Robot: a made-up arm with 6 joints. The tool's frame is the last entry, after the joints. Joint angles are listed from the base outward.
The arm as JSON. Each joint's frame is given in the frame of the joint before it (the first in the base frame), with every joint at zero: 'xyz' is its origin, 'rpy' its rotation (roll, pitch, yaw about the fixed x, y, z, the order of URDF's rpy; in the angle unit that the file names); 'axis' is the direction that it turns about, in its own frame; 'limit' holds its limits. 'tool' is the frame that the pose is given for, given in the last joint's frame.
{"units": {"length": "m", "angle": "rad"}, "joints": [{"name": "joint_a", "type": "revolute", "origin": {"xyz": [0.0, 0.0, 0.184], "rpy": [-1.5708, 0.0, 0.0]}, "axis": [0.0, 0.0, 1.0], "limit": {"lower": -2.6, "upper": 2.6}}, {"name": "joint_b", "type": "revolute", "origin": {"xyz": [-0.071, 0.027, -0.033], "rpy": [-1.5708, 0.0, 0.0]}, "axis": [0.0, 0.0, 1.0], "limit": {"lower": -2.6, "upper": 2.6}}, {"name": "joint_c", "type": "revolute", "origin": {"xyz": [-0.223, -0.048, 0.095], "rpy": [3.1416, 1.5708, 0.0]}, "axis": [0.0, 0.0, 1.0], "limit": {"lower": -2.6, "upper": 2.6}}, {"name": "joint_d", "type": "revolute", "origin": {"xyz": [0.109, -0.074, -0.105], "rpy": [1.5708, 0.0, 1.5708]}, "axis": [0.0, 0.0, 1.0], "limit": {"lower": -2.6, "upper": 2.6}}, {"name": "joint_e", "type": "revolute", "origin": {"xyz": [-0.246, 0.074, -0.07], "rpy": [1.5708, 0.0, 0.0]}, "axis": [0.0, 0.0, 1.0], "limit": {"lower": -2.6, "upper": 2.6}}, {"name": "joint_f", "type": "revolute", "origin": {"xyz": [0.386, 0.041, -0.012], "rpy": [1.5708, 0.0, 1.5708]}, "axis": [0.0, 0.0, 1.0], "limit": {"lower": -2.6, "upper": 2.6}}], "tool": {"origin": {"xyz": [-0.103, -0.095, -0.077], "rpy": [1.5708, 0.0, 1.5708]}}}
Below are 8 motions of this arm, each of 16 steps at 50 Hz.
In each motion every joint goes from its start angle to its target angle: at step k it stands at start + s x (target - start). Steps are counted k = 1, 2, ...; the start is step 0. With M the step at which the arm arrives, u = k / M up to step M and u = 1 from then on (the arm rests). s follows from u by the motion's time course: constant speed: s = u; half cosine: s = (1 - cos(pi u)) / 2; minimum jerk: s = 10 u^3 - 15 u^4 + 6 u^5.
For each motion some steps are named. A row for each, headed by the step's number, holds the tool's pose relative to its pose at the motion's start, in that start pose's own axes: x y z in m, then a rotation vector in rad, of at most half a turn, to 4 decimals.
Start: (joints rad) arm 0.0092 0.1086 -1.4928 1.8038 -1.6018 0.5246
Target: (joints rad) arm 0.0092 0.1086 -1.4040 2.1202 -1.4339 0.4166
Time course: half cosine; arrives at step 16
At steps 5, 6, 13, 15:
5: 0.0146 -0.0038 0.0023 0.0282 -0.0945 0.0367
6: 0.0202 -0.0052 0.0035 0.0393 -0.1311 0.0515
13: 0.0553 -0.0131 0.0168 0.1220 -0.3847 0.1633
15: 0.0591 -0.0139 0.0189 0.1327 -0.4155 0.1780

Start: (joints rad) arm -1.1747 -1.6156 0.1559 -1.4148 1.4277 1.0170
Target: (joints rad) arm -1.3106 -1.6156 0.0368 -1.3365 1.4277 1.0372
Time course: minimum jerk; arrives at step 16
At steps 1, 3, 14, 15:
1: 0.0000 0.0000 0.0001 -0.0001 0.0002 0.0000
3: 0.0000 -0.0010 0.0017 -0.0013 0.0047 0.0003
14: 0.0023 -0.0183 0.0356 -0.0268 0.0946 0.0057
15: 0.0023 -0.0185 0.0361 -0.0272 0.0959 0.0057

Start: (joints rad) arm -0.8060 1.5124 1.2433 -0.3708 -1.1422 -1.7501
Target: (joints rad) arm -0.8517 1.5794 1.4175 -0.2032 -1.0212 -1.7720
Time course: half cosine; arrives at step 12
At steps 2, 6, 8, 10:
2: 0.0020 -0.0030 -0.0017 0.0050 -0.0099 0.0006
6: 0.0161 -0.0219 -0.0117 0.0423 -0.0726 0.0030
8: 0.0249 -0.0323 -0.0168 0.0676 -0.1079 0.0033
10: 0.0317 -0.0395 -0.0202 0.0878 -0.1331 0.0031

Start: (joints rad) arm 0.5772 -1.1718 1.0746 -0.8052 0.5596 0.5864
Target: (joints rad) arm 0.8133 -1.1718 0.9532 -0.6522 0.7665 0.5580
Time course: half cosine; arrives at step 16
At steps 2, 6, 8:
2: -0.0018 -0.0021 0.0074 0.0120 0.0125 0.0103
6: -0.0106 -0.0199 0.0601 0.1000 0.1008 0.0814
8: -0.0128 -0.0352 0.0972 0.1653 0.1626 0.1295

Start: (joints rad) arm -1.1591 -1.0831 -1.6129 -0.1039 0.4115 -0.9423
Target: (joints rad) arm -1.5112 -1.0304 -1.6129 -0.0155 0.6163 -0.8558
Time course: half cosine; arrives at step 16
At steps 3, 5, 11, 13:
3: 0.0075 -0.0008 0.0050 0.0131 0.0102 0.0200
5: 0.0198 -0.0017 0.0133 0.0340 0.0282 0.0528
11: 0.0701 0.0012 0.0462 0.1125 0.1172 0.1864
13: 0.0828 0.0034 0.0543 0.1301 0.1433 0.2196

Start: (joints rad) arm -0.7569 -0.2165 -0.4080 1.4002 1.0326 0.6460
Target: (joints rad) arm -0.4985 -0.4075 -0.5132 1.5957 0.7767 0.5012
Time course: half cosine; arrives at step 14
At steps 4, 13, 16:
4: -0.0004 -0.0146 -0.0007 -0.0158 0.0037 0.0448
13: 0.0081 -0.0803 -0.0219 -0.0976 -0.0426 0.2688
16: 0.0084 -0.0813 -0.0224 -0.0990 -0.0442 0.2727

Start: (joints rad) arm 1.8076 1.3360 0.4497 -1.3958 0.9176 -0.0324
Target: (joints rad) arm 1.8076 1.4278 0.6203 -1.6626 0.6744 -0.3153
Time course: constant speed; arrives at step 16
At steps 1, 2, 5, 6, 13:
1: -0.0015 0.0014 -0.0106 -0.0197 -0.0411 -0.0046
2: -0.0026 0.0025 -0.0210 -0.0393 -0.0822 -0.0092
5: -0.0034 0.0046 -0.0517 -0.0982 -0.2048 -0.0226
6: -0.0029 0.0049 -0.0616 -0.1178 -0.2455 -0.0270
13: 0.0097 0.0013 -0.1250 -0.2553 -0.5277 -0.0567

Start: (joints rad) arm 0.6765 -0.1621 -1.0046 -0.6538 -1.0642 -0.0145
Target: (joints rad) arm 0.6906 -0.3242 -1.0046 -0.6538 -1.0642 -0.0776
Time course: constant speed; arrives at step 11
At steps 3, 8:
3: -0.0027 -0.0181 -0.0052 -0.0225 -0.0198 0.0382
8: -0.0055 -0.0486 -0.0128 -0.0582 -0.0527 0.1028

